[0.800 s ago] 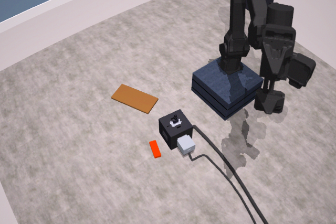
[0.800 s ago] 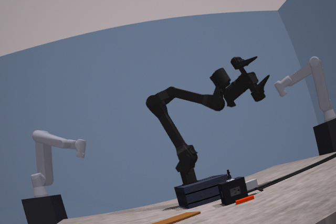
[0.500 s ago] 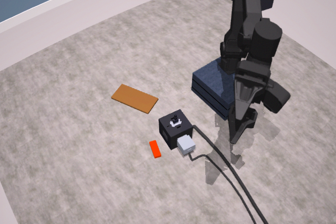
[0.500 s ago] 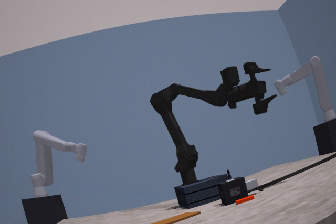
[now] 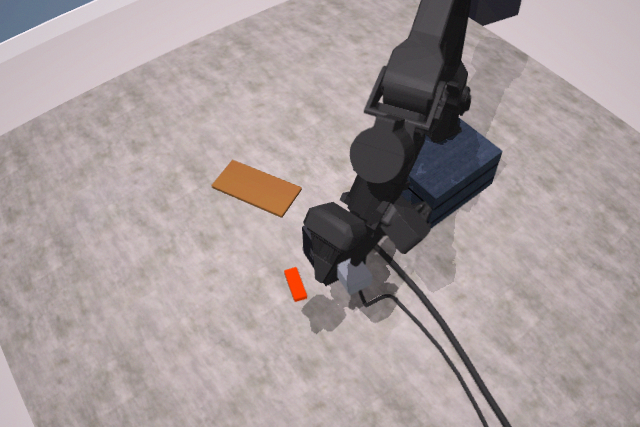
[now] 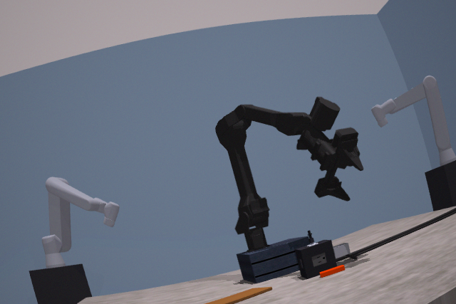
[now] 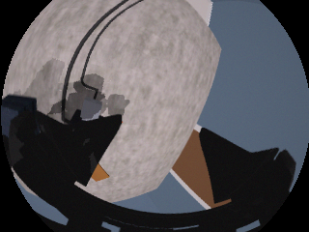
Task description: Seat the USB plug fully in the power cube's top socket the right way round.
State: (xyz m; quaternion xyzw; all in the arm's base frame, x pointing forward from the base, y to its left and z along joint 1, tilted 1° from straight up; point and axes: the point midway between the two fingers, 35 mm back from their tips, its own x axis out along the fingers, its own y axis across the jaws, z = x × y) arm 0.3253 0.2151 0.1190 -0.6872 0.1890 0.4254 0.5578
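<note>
The USB plug lies 70 mm behind my gripper tip, 120 mm to the right of it and 90 mm below it. Also, from my gripper tip: orange block (10 mm ahead, 100 mm to the right, 180 mm below); then flat board (20 mm behind, 320 mm to the right, 180 mm below).
</note>
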